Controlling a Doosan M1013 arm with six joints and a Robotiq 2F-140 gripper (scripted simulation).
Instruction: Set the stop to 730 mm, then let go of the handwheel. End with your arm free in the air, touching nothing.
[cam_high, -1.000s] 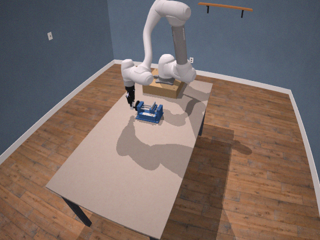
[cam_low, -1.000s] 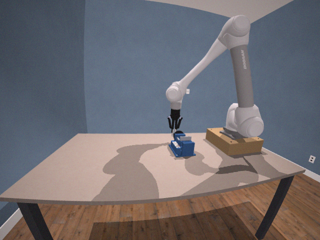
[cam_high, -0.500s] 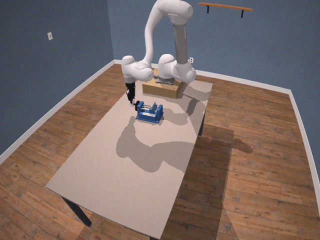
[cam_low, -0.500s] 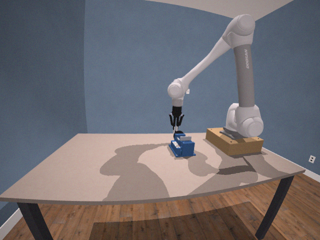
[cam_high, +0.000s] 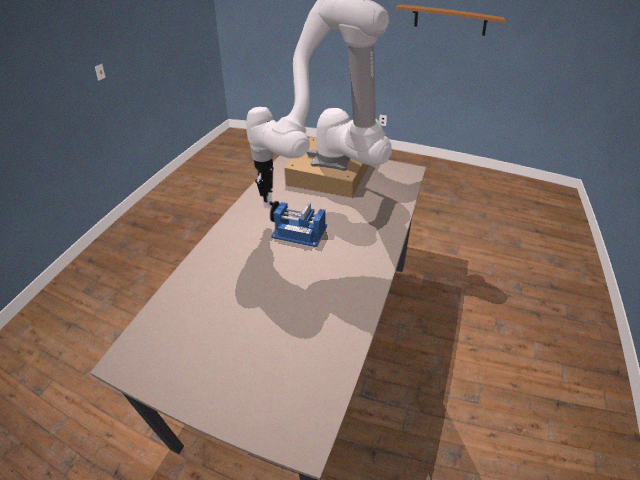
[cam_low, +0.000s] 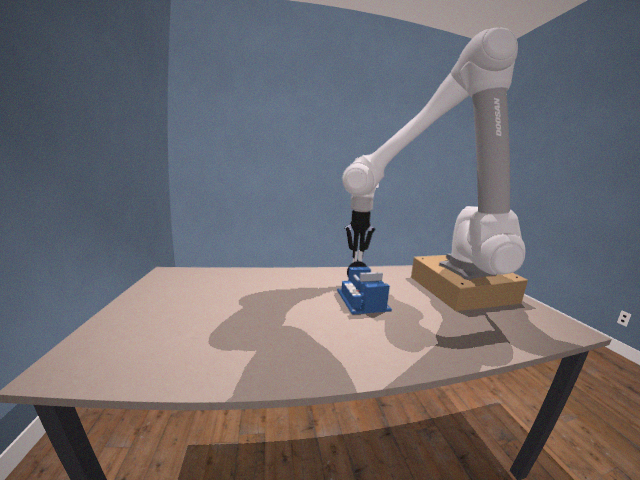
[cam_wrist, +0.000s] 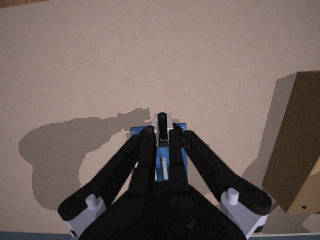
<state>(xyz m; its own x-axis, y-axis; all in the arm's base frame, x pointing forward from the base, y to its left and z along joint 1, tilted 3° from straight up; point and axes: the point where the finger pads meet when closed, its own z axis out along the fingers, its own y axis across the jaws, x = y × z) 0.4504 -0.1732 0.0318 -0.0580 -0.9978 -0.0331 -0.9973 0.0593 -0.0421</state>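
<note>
Right now my hand is 20 mm to the right of the black handwheel and 20 mm above it. From my hand the other things lie so: grey stop block 30 mm ahead, 180 mm to the left, 30 mm below.
</note>
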